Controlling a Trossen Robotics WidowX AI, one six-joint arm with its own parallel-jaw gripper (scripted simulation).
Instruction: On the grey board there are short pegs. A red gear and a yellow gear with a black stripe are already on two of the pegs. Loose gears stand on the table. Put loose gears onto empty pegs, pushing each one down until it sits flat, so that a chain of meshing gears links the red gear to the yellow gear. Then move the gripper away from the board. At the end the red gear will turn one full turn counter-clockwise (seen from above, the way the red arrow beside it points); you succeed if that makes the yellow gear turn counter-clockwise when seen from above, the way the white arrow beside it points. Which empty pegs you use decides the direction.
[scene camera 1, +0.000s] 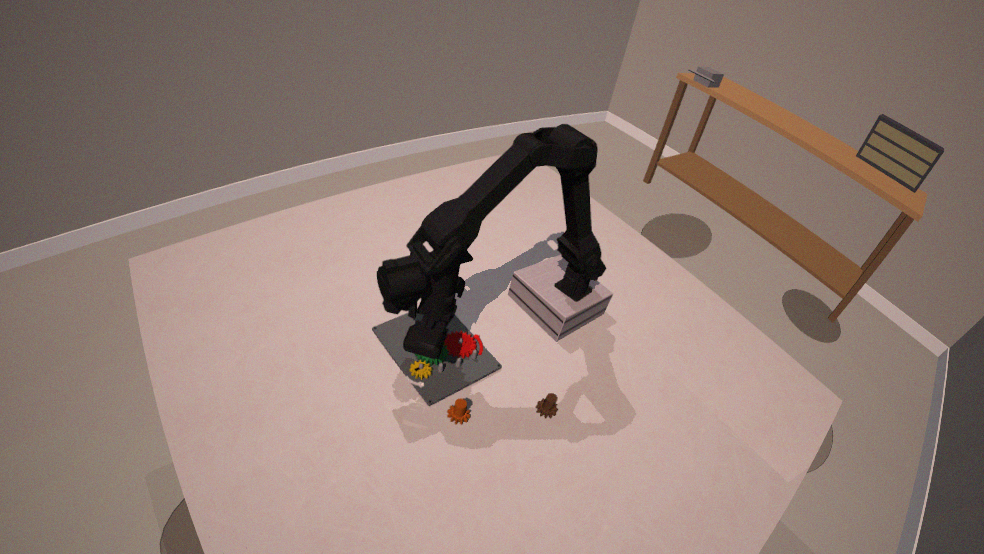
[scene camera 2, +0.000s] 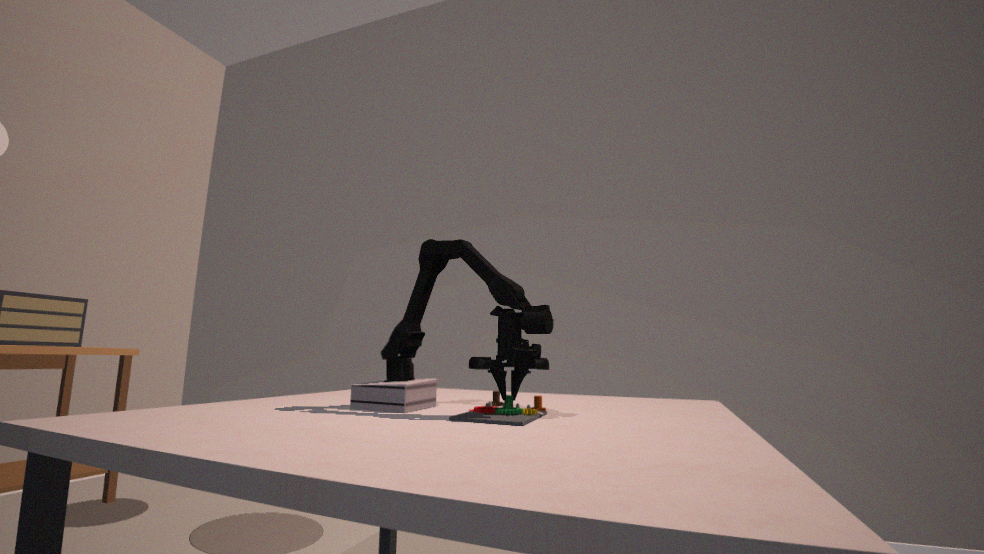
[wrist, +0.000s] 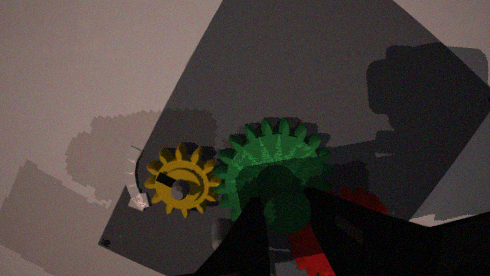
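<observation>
You'd find the gripper in the wrist view, in scene camera 2 and in scene camera 1 (432, 342). On the gripper, (scene camera 2: 505, 384) and (wrist: 345, 231) are the same spot.
</observation>
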